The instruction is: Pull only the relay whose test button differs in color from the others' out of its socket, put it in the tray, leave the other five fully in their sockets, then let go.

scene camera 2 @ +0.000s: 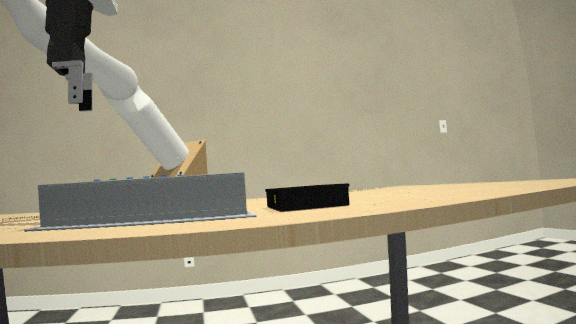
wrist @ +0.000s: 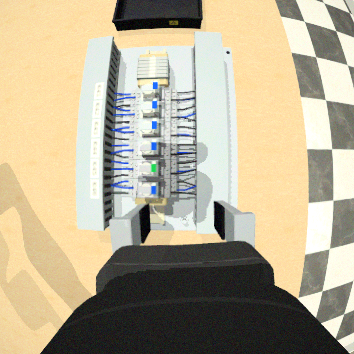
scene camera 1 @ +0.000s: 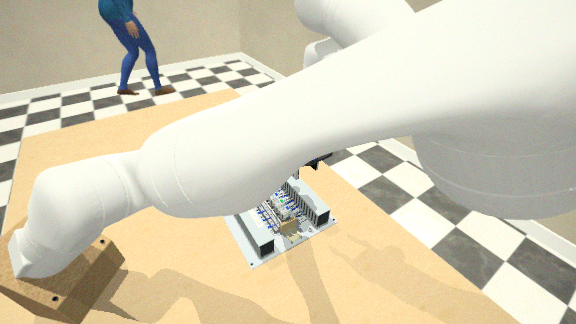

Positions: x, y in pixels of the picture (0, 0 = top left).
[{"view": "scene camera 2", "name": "my gripper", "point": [80, 107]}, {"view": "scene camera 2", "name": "duct wall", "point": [184, 196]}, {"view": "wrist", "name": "my gripper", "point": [181, 215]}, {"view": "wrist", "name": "grey panel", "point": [180, 57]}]
